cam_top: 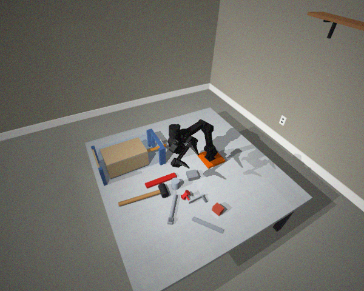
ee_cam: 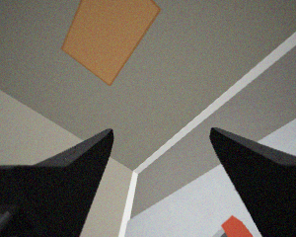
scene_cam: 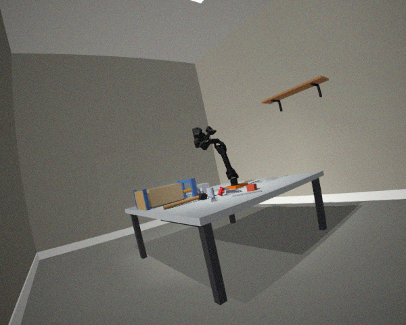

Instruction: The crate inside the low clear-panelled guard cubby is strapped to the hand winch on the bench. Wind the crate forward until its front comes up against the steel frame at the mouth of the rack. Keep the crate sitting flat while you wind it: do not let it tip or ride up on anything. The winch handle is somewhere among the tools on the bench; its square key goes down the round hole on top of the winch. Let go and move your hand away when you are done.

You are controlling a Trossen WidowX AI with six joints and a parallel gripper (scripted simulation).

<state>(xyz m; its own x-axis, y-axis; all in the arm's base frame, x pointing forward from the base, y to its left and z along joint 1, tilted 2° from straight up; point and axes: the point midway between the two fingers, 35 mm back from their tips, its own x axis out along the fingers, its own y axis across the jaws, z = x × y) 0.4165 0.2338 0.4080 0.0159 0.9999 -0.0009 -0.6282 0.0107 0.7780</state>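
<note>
Right now the grey crank arm is 7 cm behind my gripper tip, 4 cm to the right of it and 42 cm below it. The rest, counted from my gripper tip: red knob 3 cm behind, 7 cm to the right, 41 cm below; then flat grey bar 3 cm behind, 16 cm to the left, 44 cm below; then grey block 18 cm behind, 20 cm to the right, 42 cm below.
</note>
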